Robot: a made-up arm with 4 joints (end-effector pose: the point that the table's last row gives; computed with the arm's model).
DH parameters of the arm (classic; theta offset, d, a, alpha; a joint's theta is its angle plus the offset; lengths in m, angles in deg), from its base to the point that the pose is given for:
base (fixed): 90 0.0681 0 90
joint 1: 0 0.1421 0.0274 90
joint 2: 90 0.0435 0.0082 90
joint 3: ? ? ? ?
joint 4: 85.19 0 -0.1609 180
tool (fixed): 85.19 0.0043 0 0
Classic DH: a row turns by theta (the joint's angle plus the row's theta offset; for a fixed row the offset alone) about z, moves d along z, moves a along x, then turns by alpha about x.
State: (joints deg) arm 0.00 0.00 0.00 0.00
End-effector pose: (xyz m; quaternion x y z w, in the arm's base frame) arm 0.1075 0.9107 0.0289 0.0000 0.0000 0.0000 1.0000
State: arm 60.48 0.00 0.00 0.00
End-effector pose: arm 0.1075 0.4829 0.8413 0.5036 0.0000 0.0000 0.8639
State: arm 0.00 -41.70 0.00 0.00
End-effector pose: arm -0.4713 0.6639 0.0289 0.0000 0.0000 0.3559 0.9345
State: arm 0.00 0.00 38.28 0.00
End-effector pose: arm 0.1194 0.9107 0.0545 0.0000 0.3279 0.0000 0.9447
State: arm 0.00 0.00 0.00 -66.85
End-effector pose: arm -0.0317 0.8010 0.0289 0.0000 0.0000 0.5508 0.8346
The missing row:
joint 3: 0 0.723 -0.0293 -90
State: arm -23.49 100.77 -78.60 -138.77
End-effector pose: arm 0.7290 -0.1237 -0.0581 -0.6872 0.3592 0.1826 0.6044
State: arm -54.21 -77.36 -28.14 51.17
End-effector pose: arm -0.6536 0.1713 -0.1671 -0.2355 0.0062 0.2437 0.9408
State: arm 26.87 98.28 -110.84 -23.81
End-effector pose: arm 0.9913 -0.0584 -0.1234 -0.5957 -0.3079 -0.4266 0.6069
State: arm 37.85 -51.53 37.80 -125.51
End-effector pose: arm -0.4104 0.2256 0.3106 -0.1923 0.0620 -0.9786 0.0401
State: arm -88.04 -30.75 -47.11 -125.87
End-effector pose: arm -0.2581 -0.1340 -0.4453 0.3411 -0.4299 -0.8329 0.0714
